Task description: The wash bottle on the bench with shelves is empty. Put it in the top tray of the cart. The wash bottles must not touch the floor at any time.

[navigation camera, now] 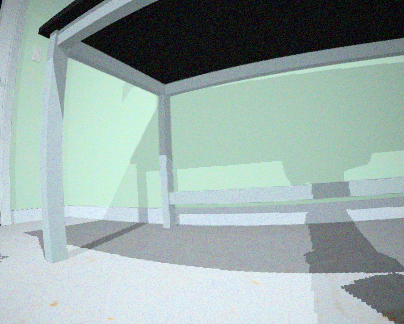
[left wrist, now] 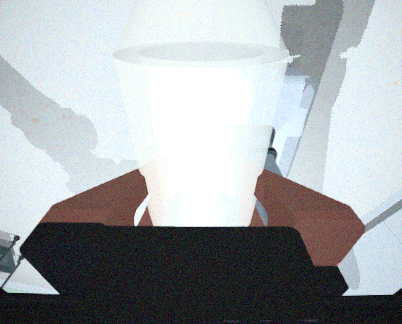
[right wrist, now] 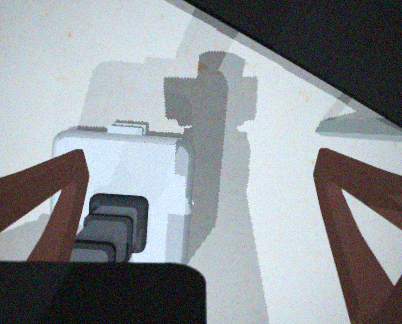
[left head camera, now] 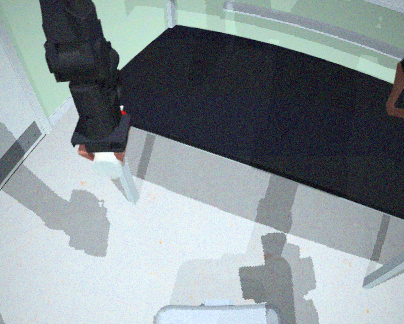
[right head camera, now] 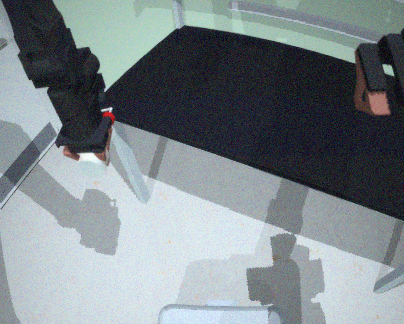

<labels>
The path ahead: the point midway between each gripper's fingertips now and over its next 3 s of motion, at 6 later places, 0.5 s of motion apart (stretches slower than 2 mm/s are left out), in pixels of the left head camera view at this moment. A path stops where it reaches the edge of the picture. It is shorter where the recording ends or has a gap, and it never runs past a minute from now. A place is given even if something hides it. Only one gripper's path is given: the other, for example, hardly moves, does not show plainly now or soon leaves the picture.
My left gripper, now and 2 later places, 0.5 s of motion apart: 112, 163; 96, 171; 32, 213
</labels>
